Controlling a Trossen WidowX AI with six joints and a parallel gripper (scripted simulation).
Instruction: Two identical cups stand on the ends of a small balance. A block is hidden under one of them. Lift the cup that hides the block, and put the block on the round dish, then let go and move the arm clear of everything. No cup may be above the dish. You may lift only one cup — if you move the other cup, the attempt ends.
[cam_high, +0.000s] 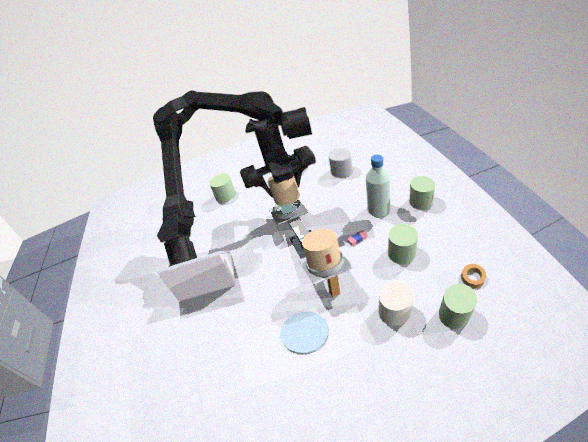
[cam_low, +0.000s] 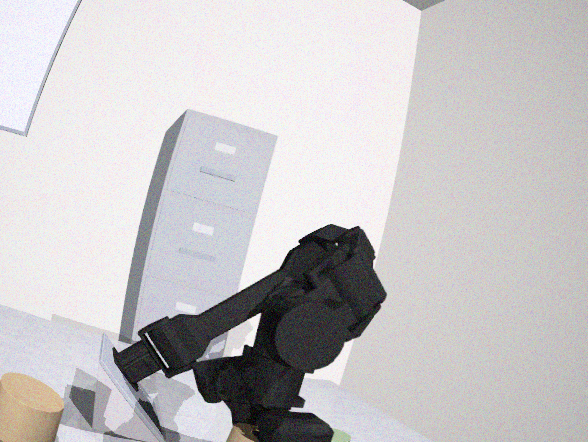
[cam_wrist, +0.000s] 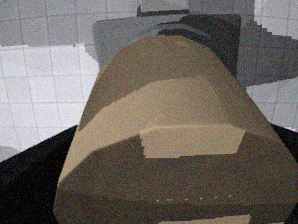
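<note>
Right now my gripper tip is 5 cm above the teal block and 1 cm past it. From my gripper tip the other things lie so: eraser (17 cm to the right, 12 cm ahead, 8 cm below); bottle (22 cm ahead, 10 cm to the right, 3 cm above); grey balance (13 cm to the right, 5 cm below).
</note>
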